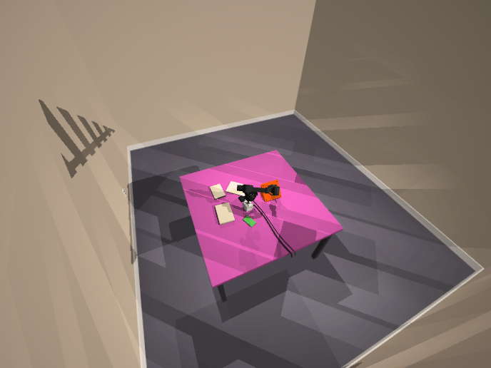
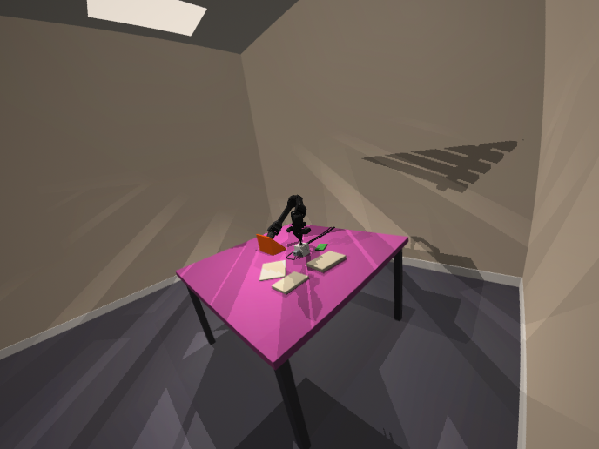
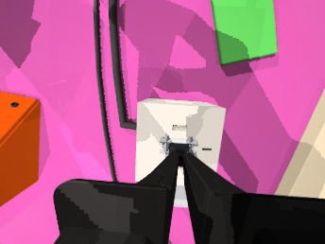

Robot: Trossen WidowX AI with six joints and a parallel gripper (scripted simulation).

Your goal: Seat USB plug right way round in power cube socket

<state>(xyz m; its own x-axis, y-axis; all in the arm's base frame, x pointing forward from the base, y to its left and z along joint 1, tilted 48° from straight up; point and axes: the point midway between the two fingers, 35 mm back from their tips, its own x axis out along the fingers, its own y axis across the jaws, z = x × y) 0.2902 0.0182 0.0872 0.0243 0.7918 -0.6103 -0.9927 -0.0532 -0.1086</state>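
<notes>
The dark USB plug is 2 cm below my gripper tip. Also, from my gripper tip: green block 5 cm ahead, 15 cm to the left, 10 cm below.
</notes>
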